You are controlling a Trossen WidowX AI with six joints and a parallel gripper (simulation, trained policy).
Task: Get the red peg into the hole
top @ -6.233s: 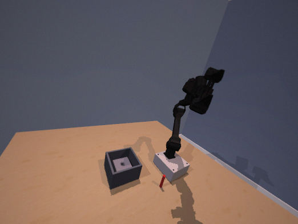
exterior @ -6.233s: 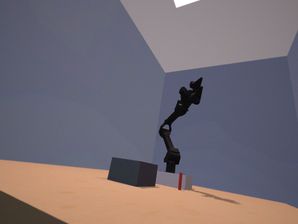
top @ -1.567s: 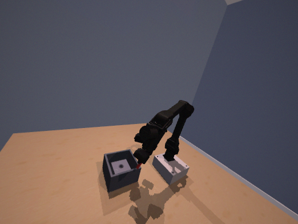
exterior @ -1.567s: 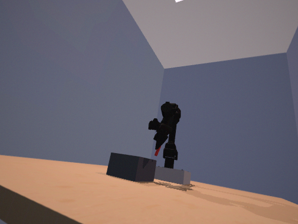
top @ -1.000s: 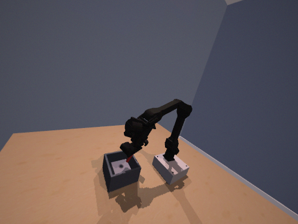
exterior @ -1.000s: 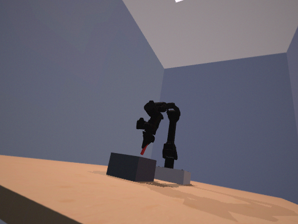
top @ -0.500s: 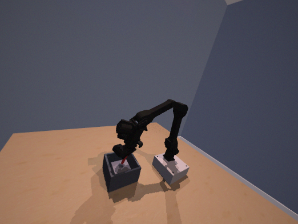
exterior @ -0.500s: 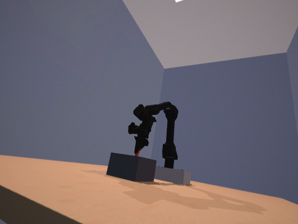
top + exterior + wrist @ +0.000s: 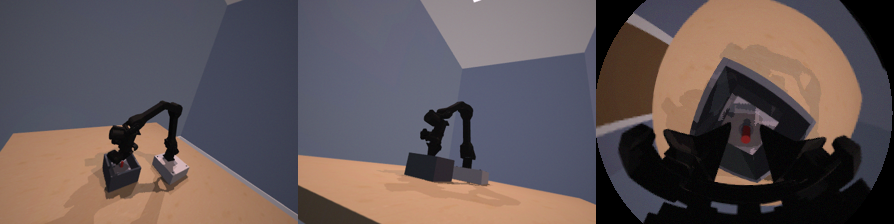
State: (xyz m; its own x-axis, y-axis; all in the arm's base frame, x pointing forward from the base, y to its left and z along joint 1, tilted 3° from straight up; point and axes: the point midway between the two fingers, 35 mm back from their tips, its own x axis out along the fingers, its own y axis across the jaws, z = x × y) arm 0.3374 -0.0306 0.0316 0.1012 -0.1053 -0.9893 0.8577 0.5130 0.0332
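My gripper tip is 30 mm above the red peg, 10 mm to the right of it and 10 mm past it. The rest, counted from my gripper tip: dark box 50 mm below, 10 mm to the left, 10 mm behind; then light grey plate 30 mm below, 10 mm to the left, 10 mm behind.
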